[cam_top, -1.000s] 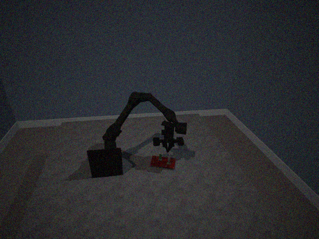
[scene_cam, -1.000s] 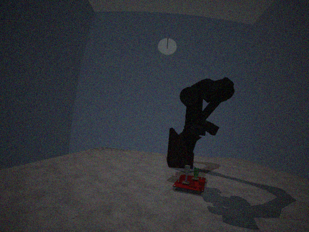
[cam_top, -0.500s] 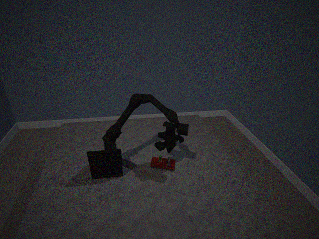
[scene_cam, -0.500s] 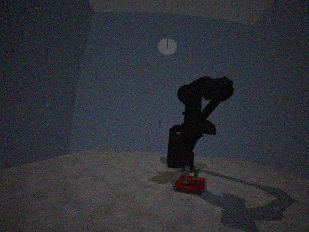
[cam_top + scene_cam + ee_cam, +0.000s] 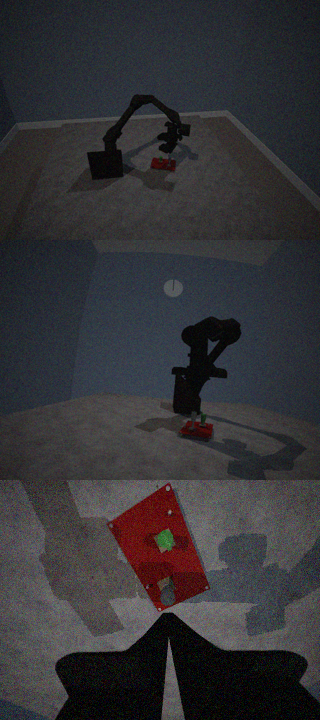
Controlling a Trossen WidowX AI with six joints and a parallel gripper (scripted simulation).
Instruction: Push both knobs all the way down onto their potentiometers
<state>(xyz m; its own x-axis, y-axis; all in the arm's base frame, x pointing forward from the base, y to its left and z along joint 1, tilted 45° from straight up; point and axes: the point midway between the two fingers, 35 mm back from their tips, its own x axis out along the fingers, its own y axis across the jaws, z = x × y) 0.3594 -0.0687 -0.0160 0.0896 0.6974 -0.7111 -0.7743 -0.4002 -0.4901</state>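
The grey knob is 6 cm below my gripper tip. The rest, counted from my gripper tip: green knob (4 cm behind, 5 cm to the left, 8 cm below).
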